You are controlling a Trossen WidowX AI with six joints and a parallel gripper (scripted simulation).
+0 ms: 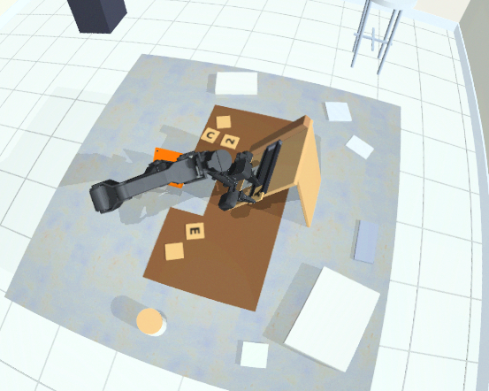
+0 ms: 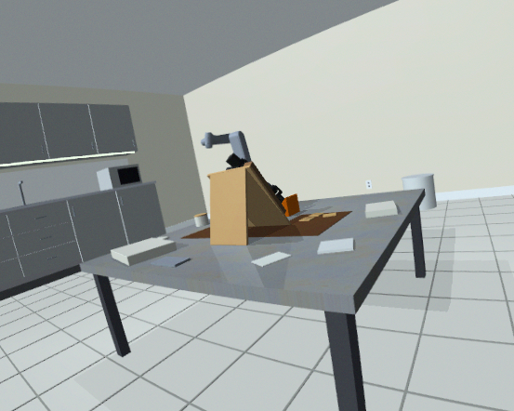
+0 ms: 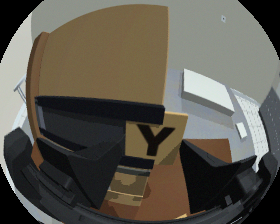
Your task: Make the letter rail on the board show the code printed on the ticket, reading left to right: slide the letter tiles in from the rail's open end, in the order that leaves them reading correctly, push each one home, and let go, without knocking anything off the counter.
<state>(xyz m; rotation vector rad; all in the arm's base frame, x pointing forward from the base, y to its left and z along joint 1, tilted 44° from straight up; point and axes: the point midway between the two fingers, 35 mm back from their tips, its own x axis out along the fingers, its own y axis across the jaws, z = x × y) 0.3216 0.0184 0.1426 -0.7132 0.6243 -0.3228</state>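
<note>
My gripper tip is 10 cm to the right of the white ticket, 8 cm above it and 4 cm past it. Round my gripper tip: grey card (40 cm ahead, 16 cm below, 1 cm to the right); white box (31 cm ahead, 30 cm to the right, 15 cm below); brown mat (17 cm below, 14 cm behind, 8 cm to the left).
</note>
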